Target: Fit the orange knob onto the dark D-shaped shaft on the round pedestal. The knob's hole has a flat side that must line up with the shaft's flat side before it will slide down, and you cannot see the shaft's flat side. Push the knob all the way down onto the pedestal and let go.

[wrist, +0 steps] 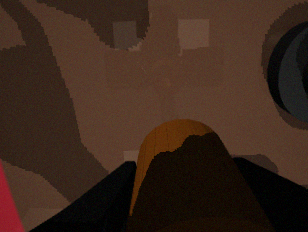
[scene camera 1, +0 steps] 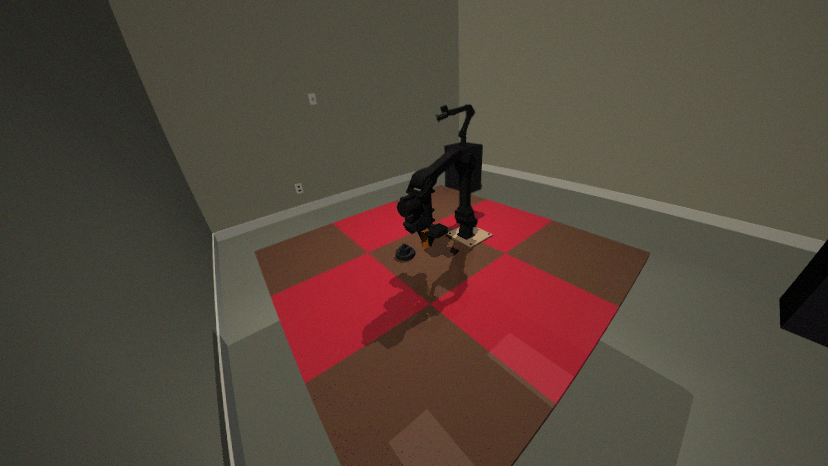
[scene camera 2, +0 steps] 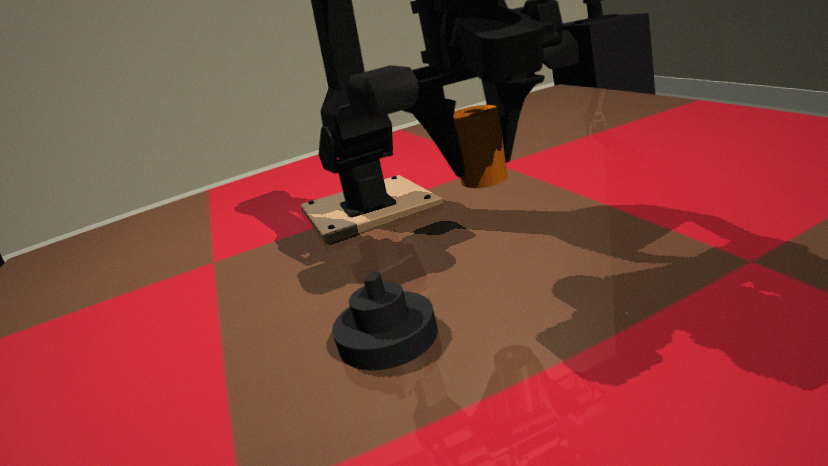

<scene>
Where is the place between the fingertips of my gripper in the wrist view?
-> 183, 169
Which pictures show my gripper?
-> The wrist view, scene camera 1 and scene camera 2: all of them.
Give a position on a dark round pedestal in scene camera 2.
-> At 384, 327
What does my gripper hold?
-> An orange knob.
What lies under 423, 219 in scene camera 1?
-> My gripper.
</scene>
